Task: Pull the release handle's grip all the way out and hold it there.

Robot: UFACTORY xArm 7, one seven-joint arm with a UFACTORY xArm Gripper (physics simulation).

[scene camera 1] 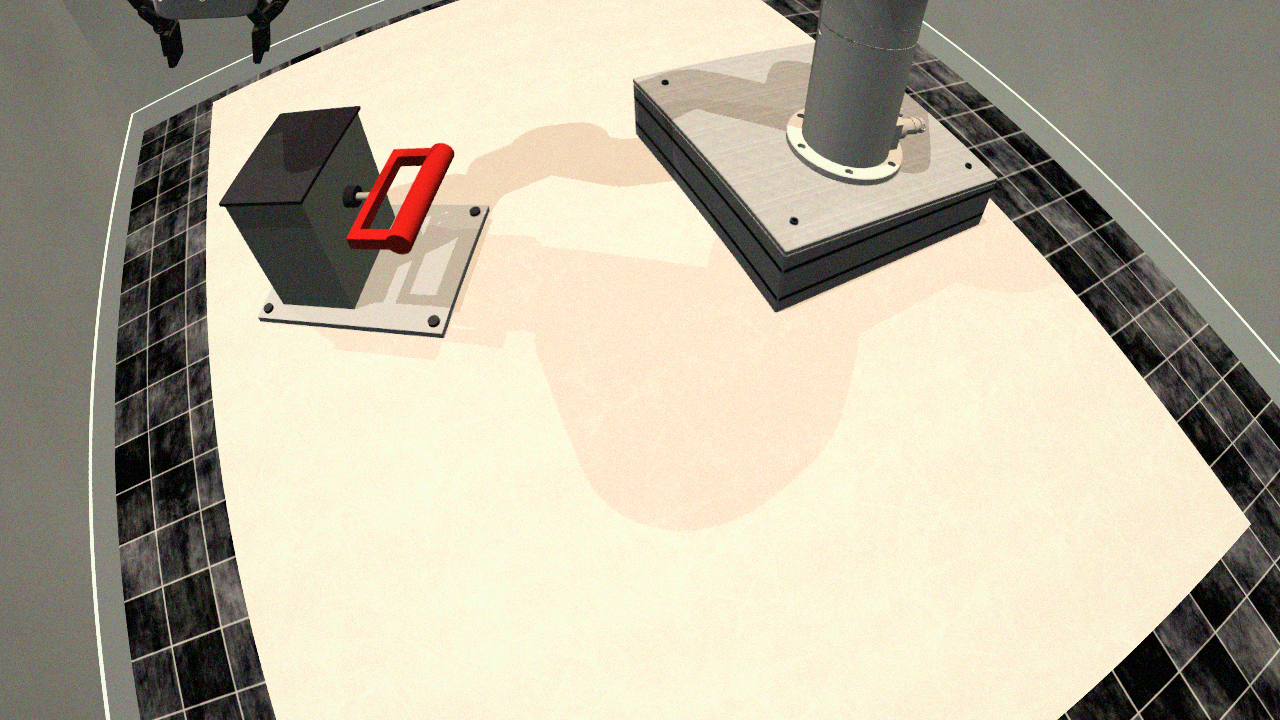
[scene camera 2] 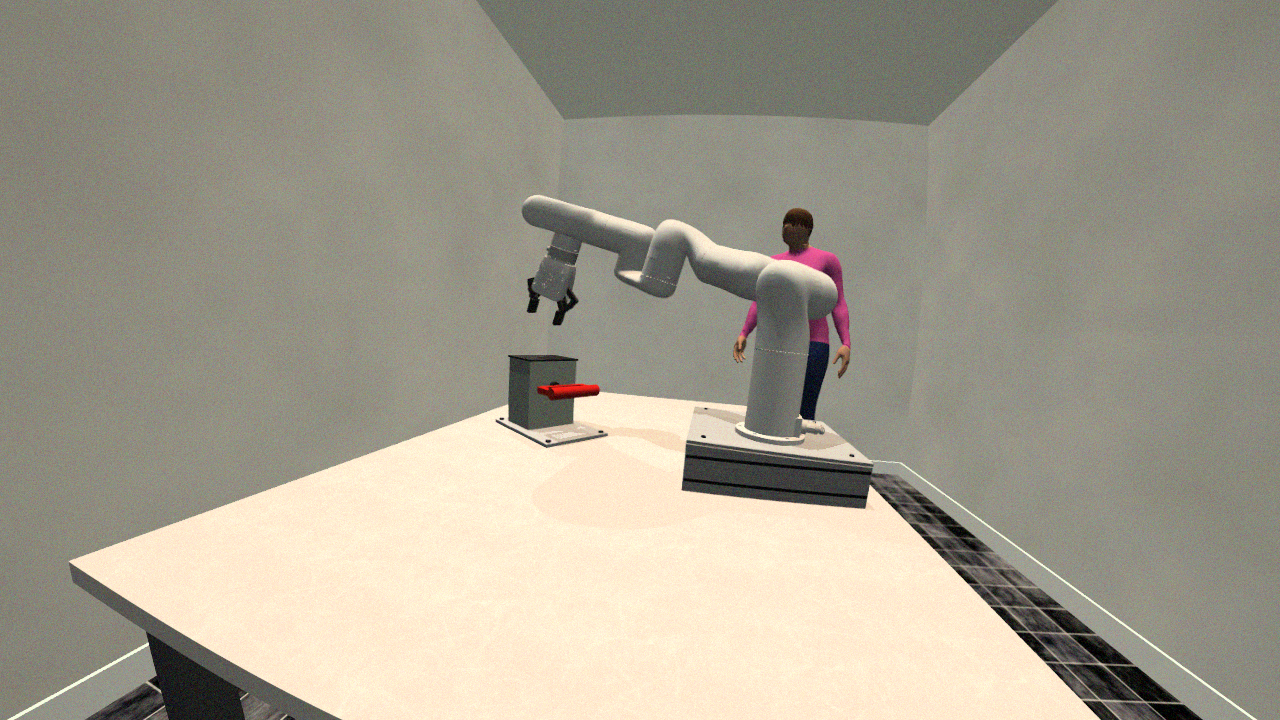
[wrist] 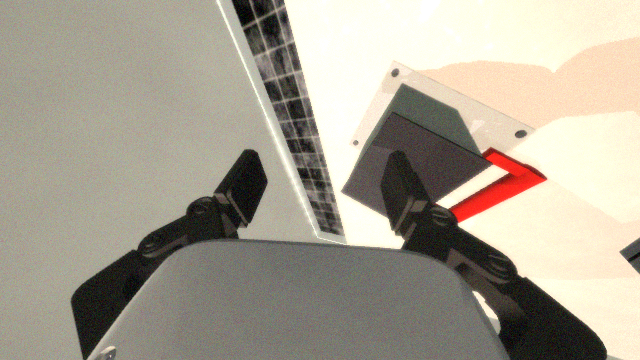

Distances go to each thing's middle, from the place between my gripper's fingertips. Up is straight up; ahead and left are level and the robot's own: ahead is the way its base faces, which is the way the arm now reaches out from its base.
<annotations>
I see my gripper 260 mm above the base plate (scene camera 1: 414, 294), 100 mm to the right of it and 90 mm past it.
</annotations>
